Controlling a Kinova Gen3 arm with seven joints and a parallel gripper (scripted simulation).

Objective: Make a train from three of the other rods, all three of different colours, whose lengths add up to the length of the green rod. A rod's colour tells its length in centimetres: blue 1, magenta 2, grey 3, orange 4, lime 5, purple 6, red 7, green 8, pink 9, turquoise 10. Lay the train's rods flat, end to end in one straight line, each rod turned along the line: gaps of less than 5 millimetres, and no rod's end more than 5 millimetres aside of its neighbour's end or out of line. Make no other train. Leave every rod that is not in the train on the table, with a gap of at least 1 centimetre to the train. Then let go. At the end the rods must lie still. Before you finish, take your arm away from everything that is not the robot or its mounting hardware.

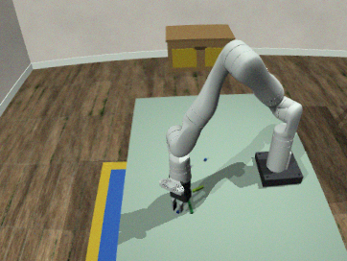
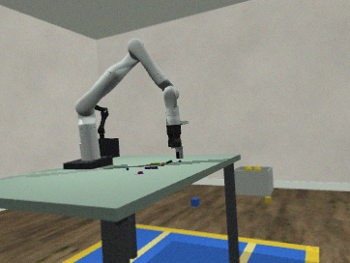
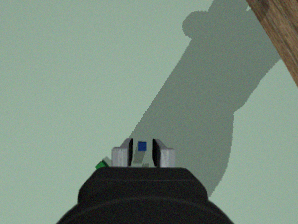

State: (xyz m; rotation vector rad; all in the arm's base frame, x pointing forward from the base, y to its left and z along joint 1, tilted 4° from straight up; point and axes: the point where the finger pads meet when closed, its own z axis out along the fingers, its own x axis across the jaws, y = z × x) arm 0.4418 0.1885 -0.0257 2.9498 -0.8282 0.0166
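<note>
Right now my hand is 5 cm past the green rod, 3 cm to the left of it and 3 cm above it. Also, from my hand: orange rod: 12 cm to the right, 3 cm below, 3 cm behind; lime rod: 11 cm to the right, 9 cm behind, 3 cm below; purple rod: 23 cm to the right, 3 cm below, 3 cm behind.
</note>
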